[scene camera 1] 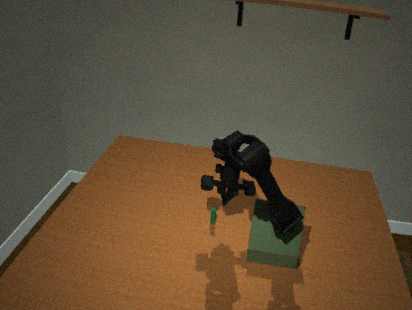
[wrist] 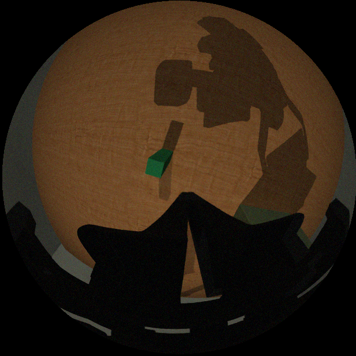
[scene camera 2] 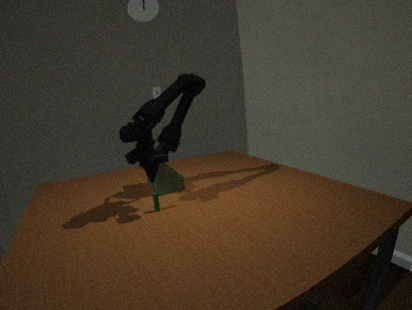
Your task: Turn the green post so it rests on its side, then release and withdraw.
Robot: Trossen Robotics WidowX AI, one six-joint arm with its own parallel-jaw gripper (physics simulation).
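Observation:
A small green post (scene camera 1: 213, 216) (scene camera 2: 156, 202) (wrist: 157, 166) stands upright on the wooden table (scene camera 1: 125, 225) (scene camera 2: 225, 250) (wrist: 100, 125). In the wrist view its top face and one side show, with shadows around its base. My gripper (scene camera 1: 225, 202) (scene camera 2: 153, 180) (wrist: 186, 197) is shut with nothing between the fingers. The fingertips point down and are apart from the post. In scene camera 1 they are above and to the right of it; in scene camera 2 they appear just above its top.
A dull green block (scene camera 1: 274, 245) (scene camera 2: 171, 180) (wrist: 265, 214) is under the arm's base, to the right of the post in scene camera 1. A wooden shelf (scene camera 1: 320, 7) is on the wall. The arm casts long shadows across the table.

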